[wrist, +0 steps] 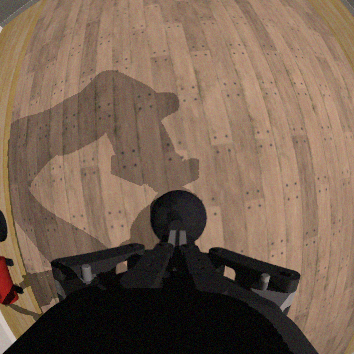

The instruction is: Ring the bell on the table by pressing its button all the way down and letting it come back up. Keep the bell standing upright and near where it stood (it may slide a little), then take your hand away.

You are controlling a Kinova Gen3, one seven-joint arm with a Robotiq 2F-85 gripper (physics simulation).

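Places are measured from the arm's base along level axes (x ahead, y left, z up), in metres.
Where they show: gripper, fingertip midpoint: (176,240).
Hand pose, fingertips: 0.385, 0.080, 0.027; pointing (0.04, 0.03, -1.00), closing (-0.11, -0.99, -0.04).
After its pixels a point has its place, as x, y, z.
The bell (178,207) {0.405, 0.080, -0.050} shows as a dark, round, black dome in the wrist view, a little below the middle, standing on the wooden table (265,100) {0.567, -0.082, -0.092}. My gripper (176,240) {0.385, 0.080, 0.027} is shut with nothing between its fingers. Its fingertips overlap the lower part of the dome in this view, and the bell's near side is hidden behind them. A small round knob shows faintly just beyond the fingertips. I cannot tell whether the tips touch the button or hang above it.
A red object with black parts (6,282) shows at the left edge, beside the table's light wooden border. A dark rounded thing (2,226) shows above it, partly cut off. The arm's shadow lies across the left and middle of the table top.
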